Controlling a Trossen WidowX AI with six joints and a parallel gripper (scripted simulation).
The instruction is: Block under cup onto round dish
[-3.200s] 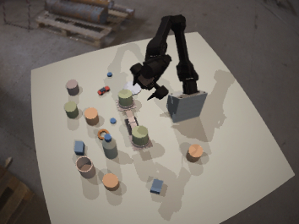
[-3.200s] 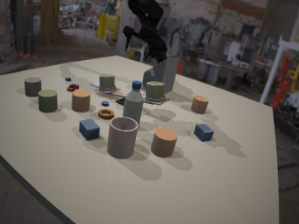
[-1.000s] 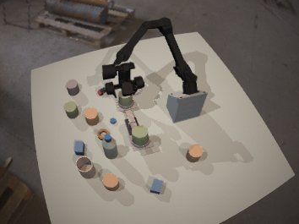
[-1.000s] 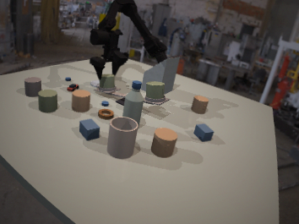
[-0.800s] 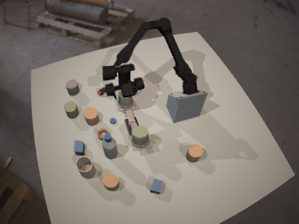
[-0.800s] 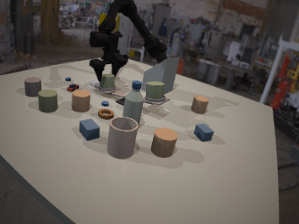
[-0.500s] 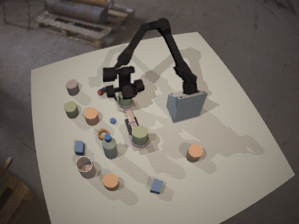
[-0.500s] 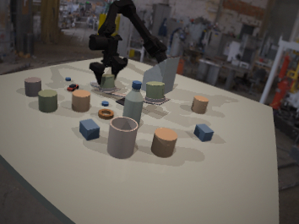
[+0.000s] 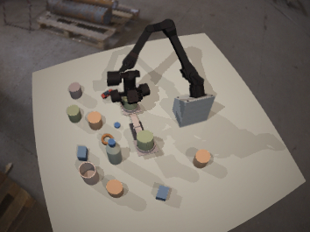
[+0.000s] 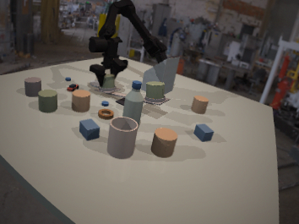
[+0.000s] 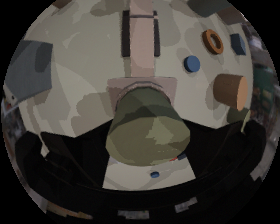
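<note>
Now: gripper tip 100 mm to the left of the round dish, 80 mm past it and 40 mm above it. From my gripper tip the other things lie so: toy car: 140 mm to the right, 80 mm ahead, 30 mm below; balance beam: 140 mm to the left, 20 mm ahead, 10 mm below; block: 10 mm to the left.
</note>
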